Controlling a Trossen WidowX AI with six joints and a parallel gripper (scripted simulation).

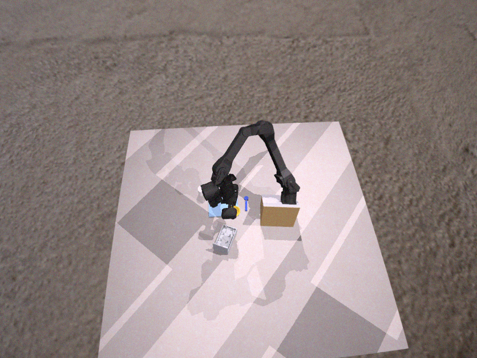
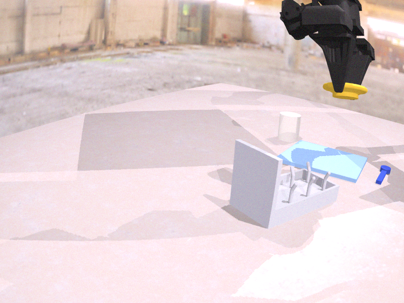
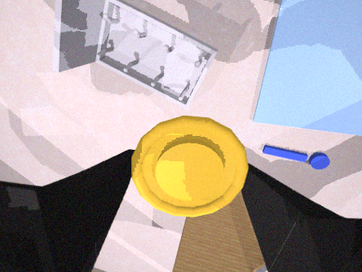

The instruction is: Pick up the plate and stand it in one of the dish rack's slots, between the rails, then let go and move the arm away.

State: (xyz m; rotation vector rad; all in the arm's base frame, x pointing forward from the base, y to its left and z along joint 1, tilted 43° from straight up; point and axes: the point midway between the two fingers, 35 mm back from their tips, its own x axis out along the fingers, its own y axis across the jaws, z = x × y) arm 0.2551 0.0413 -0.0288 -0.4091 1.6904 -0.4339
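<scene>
The dish rack lies 3 cm ahead of my gripper tip, 8 cm to the left of it and 11 cm below it. The rest, counted from my gripper tip: yellow plate: 1 cm above; then light blue mat: 6 cm ahead, 11 cm to the right, 13 cm below; then small blue spoon: 5 cm behind, 14 cm to the right, 13 cm below.
</scene>
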